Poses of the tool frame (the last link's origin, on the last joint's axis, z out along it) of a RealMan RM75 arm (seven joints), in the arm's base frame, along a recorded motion.
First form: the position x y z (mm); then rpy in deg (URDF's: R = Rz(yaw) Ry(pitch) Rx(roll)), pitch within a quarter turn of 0, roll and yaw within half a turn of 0.
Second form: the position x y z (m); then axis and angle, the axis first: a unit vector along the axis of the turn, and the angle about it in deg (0 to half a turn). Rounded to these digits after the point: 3 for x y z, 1 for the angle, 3 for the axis.
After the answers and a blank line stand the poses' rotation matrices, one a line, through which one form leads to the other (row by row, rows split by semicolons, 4 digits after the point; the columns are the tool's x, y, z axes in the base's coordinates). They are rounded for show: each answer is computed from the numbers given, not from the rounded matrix.
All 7 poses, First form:
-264 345 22 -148.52 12.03 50.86
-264 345 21 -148.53 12.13 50.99
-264 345 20 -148.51 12.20 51.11
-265 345 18 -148.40 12.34 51.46
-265 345 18 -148.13 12.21 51.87
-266 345 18 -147.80 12.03 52.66
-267 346 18 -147.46 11.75 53.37
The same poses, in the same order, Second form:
-0.264 0.345 0.022 -0.895 -0.393 0.211 156.9
-0.264 0.345 0.021 -0.894 -0.394 0.212 157.0
-0.264 0.345 0.020 -0.894 -0.395 0.213 157.0
-0.265 0.345 0.018 -0.892 -0.397 0.215 157.0
-0.265 0.345 0.018 -0.891 -0.400 0.216 156.8
-0.266 0.345 0.018 -0.888 -0.406 0.217 156.6
-0.267 0.346 0.018 -0.885 -0.412 0.218 156.4

0.6174 0.5928 -0.5172; 0.7586 -0.6227 0.1918; -0.2084 -0.5107 -0.8341
0.6154 0.5937 -0.5185; 0.7597 -0.6221 0.1893; -0.2101 -0.5104 -0.8339
0.6136 0.5944 -0.5197; 0.7608 -0.6213 0.1877; -0.2113 -0.5106 -0.8335
0.6087 0.5964 -0.5233; 0.7641 -0.6183 0.1841; -0.2137 -0.5119 -0.8320
0.6035 0.5991 -0.5262; 0.7688 -0.6122 0.1847; -0.2115 -0.5160 -0.8300
0.5932 0.6054 -0.5306; 0.7776 -0.6016 0.1830; -0.2084 -0.5212 -0.8276
0.5841 0.6112 -0.5341; 0.7857 -0.5909 0.1832; -0.2036 -0.5266 -0.8254

